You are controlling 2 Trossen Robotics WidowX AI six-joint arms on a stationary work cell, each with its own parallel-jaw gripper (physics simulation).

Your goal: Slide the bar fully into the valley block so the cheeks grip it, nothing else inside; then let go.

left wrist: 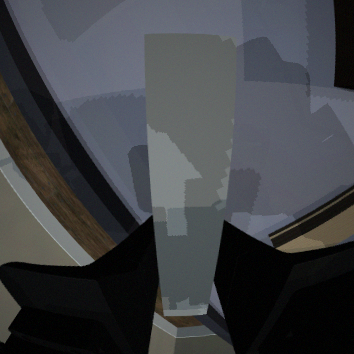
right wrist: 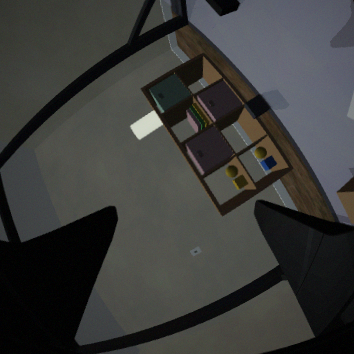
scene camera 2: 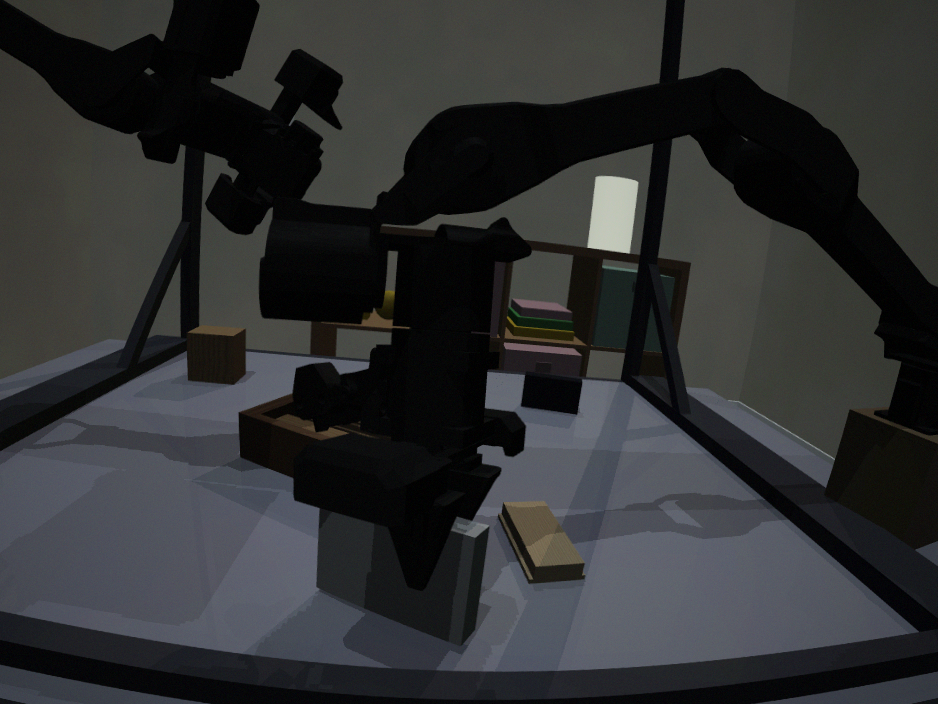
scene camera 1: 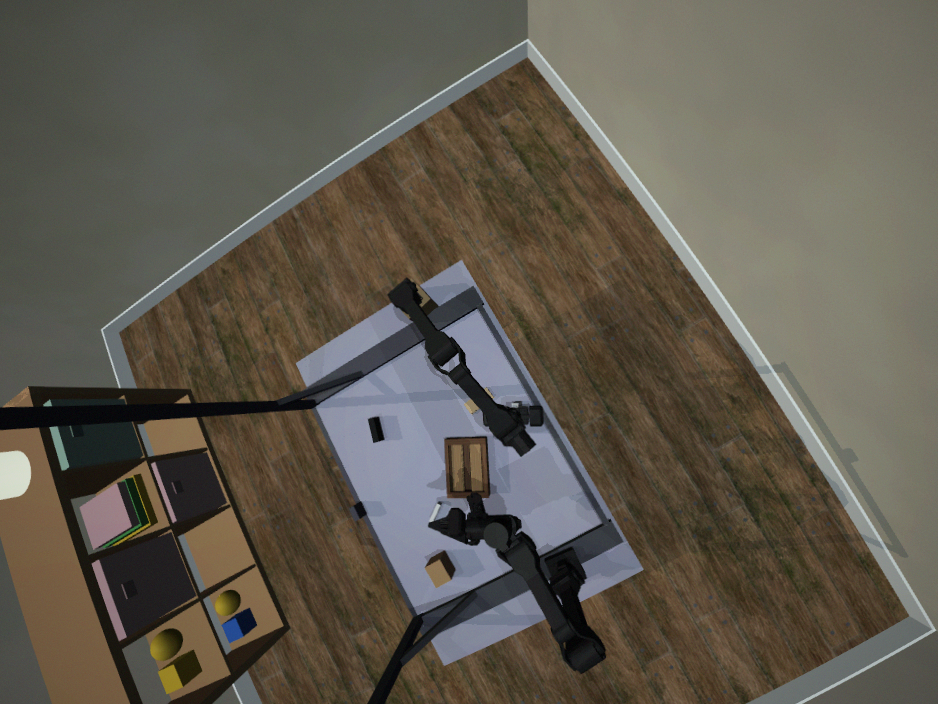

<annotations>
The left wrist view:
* left gripper: 181,215
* tan bar: 319,228, on the table
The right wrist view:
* right gripper: 185,210
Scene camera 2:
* left gripper: 425,580
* right gripper: 317,161
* black block: 541,391, on the table
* tan bar: 545,553
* brown valley block: 264,440
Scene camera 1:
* right gripper: 434,528
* brown valley block: 482,440
</annotations>
